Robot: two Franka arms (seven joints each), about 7 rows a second.
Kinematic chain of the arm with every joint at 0, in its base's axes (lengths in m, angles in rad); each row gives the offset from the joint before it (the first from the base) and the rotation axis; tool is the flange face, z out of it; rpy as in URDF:
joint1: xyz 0 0 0.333 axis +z
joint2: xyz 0 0 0 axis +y
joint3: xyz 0 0 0.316 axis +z
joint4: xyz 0.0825 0 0 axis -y
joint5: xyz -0.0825 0 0.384 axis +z
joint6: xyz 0 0 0 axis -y
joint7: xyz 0.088 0 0 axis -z
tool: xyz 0 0 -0.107 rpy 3.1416 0 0
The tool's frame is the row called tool.
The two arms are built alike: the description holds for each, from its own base.
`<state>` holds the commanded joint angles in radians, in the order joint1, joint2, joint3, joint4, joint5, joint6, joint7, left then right.
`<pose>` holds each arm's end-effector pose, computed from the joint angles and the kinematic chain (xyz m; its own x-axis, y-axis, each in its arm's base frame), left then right.
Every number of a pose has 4 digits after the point.
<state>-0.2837 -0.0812 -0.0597 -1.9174 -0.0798 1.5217 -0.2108 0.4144 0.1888 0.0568 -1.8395 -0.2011 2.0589 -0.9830</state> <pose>0.4671 -0.1772 0.5048 0.9410 -0.1172 -0.3176 -0.1217 -0.9926 0.0058 0.5517 0.2673 0.4291 0.0330 0.9913 -0.1275 0.9934 -0.0186 0.1131</pose>
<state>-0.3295 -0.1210 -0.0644 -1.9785 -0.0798 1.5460 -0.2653 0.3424 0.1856 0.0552 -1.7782 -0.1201 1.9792 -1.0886</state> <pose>0.4455 -0.1957 0.4985 0.9433 -0.1080 -0.3139 -0.1183 -0.9929 -0.0141 0.5711 0.2297 0.4524 0.0410 0.9957 -0.0828 0.9976 -0.0362 0.0586</pose>
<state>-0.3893 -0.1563 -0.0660 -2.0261 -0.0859 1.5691 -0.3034 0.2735 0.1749 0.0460 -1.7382 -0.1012 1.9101 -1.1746</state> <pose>0.4230 -0.2188 0.4956 0.9441 -0.1267 -0.3044 -0.1393 -0.9900 -0.0201 0.5851 0.1843 0.4718 0.0446 0.9956 -0.0821 0.9987 -0.0423 0.0298</pose>
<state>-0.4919 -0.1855 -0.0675 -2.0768 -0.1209 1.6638 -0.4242 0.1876 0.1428 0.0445 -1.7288 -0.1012 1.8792 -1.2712</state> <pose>0.3957 -0.2634 0.4924 0.9631 -0.1040 -0.2484 -0.1074 -0.9942 -0.0002 0.5925 0.1309 0.4931 0.0388 0.9957 -0.0843 0.9988 -0.0362 0.0328</pose>
